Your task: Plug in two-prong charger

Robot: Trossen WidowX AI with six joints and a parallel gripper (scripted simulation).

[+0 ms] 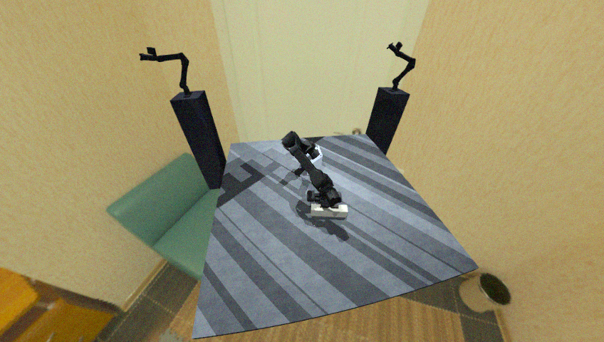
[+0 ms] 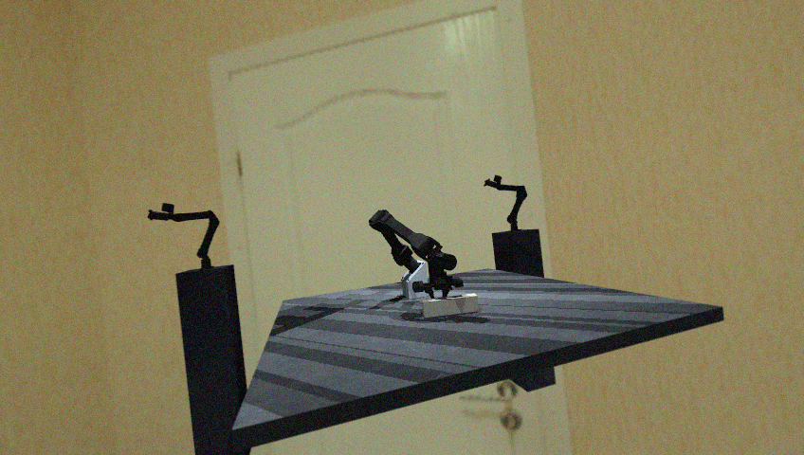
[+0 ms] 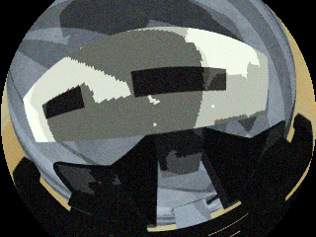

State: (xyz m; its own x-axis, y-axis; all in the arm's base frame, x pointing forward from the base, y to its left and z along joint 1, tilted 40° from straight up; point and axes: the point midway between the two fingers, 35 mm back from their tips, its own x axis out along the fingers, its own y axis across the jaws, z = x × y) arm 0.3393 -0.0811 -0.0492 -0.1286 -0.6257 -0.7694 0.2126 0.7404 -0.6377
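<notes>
Right now my gripper tip is 20 mm short of the black two-prong charger and 10 mm below it.
</notes>
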